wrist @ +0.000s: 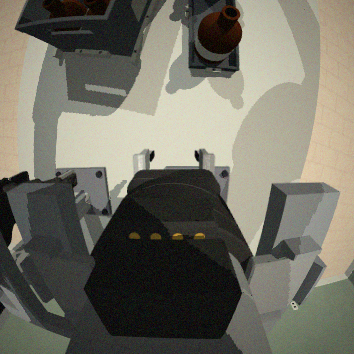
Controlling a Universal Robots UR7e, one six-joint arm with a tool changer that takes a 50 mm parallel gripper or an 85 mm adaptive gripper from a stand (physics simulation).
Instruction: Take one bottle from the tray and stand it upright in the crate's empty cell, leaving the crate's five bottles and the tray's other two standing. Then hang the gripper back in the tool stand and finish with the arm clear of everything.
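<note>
My gripper is open, with its two fingertips well apart and no bottle between them. Its black body sits between the grey uprights of the tool stand; whether it rests on the stand is hidden. A brown bottle with a pale lower band stands upright in the dark tray at the top. The rest of the tray is cut off by the view's edge. The dark crate is at the top left, with brown bottles partly showing inside. Its empty cell cannot be made out.
Grey base plates with dark bolts lie beside and beyond the gripper. A black device is partly visible at the left edge, close to the stand's left upright. The table's rounded edge runs along the right side. Green floor shows at the bottom right.
</note>
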